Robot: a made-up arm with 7 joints.
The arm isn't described. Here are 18 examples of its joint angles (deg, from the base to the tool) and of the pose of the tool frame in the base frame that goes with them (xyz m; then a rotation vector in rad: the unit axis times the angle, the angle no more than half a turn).
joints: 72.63 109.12 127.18 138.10 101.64 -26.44 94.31
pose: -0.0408 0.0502 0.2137 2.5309 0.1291 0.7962
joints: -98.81 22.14 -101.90 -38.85 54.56 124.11 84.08
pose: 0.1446 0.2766 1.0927 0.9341 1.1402 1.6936
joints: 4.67 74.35 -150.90 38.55 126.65 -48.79 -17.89
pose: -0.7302 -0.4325 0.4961 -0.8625 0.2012 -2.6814
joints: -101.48 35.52 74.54 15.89 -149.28 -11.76 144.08
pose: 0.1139 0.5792 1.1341 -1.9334 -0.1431 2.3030
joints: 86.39 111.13 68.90 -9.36 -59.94 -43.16 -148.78
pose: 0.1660 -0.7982 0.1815 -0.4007 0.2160 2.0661
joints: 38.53 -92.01 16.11 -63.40 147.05 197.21 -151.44
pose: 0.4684 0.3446 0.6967 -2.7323 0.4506 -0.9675
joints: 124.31 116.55 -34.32 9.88 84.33 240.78 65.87
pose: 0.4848 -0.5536 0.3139 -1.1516 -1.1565 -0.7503
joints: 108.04 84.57 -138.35 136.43 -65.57 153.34 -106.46
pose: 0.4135 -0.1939 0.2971 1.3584 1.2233 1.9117
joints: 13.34 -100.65 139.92 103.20 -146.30 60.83 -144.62
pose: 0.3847 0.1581 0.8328 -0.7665 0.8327 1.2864
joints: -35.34 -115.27 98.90 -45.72 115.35 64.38 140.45
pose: 0.4060 -0.6538 0.1146 1.3688 -0.8344 0.8325
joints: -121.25 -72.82 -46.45 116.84 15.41 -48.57 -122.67
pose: -0.4262 -0.0004 0.2984 -0.6672 1.0004 -1.2418
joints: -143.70 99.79 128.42 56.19 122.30 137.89 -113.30
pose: 0.4646 0.1549 0.1449 1.5704 0.3715 0.6960
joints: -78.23 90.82 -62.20 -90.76 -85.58 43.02 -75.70
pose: 0.2597 0.3643 0.3432 2.2321 2.0230 0.3754
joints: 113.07 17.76 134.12 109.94 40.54 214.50 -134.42
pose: 0.0047 -0.2716 0.6513 0.0003 -0.4166 -1.5149
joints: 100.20 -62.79 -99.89 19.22 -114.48 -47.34 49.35
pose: -0.0167 0.7853 0.8518 -0.1256 -1.6801 1.8667
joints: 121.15 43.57 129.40 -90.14 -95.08 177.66 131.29
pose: 0.3569 0.0576 0.7735 1.3892 1.5764 0.6574
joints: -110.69 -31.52 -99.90 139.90 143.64 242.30 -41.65
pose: -0.3990 -0.0682 0.5669 1.4612 -0.6367 2.5360
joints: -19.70 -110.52 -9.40 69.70 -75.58 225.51 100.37
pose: 0.4035 -0.3176 0.0090 -0.8828 0.3007 -0.3429
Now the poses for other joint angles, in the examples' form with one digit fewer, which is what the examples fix.
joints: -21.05 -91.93 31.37 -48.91 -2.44 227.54 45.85
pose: 0.530 -0.449 0.573 -2.048 0.786 2.083
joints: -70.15 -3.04 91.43 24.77 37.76 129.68 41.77
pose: 0.086 -0.088 1.186 0.362 0.378 -1.447
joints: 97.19 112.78 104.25 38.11 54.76 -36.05 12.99
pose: -0.177 -0.628 0.073 -0.733 2.110 1.524
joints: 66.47 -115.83 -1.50 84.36 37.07 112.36 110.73
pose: 0.278 0.186 -0.069 -2.387 1.944 -0.394
